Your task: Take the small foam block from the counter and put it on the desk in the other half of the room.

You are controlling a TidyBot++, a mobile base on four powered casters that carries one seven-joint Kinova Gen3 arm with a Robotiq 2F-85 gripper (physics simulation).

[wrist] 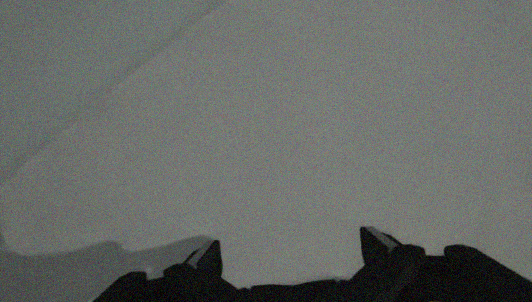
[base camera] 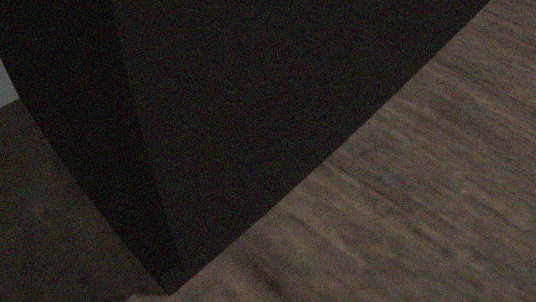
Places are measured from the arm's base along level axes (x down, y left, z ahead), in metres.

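Where they show: gripper, fingertip midpoint: (wrist: 290, 249).
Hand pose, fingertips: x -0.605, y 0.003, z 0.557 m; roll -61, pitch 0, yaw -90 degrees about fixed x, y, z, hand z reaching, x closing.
Note:
After its pixels a point has its place.
My gripper (wrist: 290, 249) @(x -0.605, y 0.003, z 0.557 m) is open, with its two dark fingertips wide apart at the bottom of the wrist view and no object between them. Below and around it lies the pale counter top (wrist: 310, 125) @(x -0.514, y -0.037, z 0.711 m), seen from above. The foam block does not show in either view. The dark side of the counter's cabinet (base camera: 280, 100) @(x 0.154, y -0.008, z 0.243 m) fills much of the base camera view. The desk does not show.
The wall (wrist: 60, 55) @(x -0.590, y 0.278, z 0.818 m) meets the counter top along a diagonal line at the upper left of the wrist view. A shadow (wrist: 60, 272) @(x -0.514, y 0.245, z 0.562 m) lies at the lower left. Wooden floor (base camera: 425, 175) @(x 0.396, y -0.256, z 0.414 m) runs along the cabinet's right side in the base camera view.

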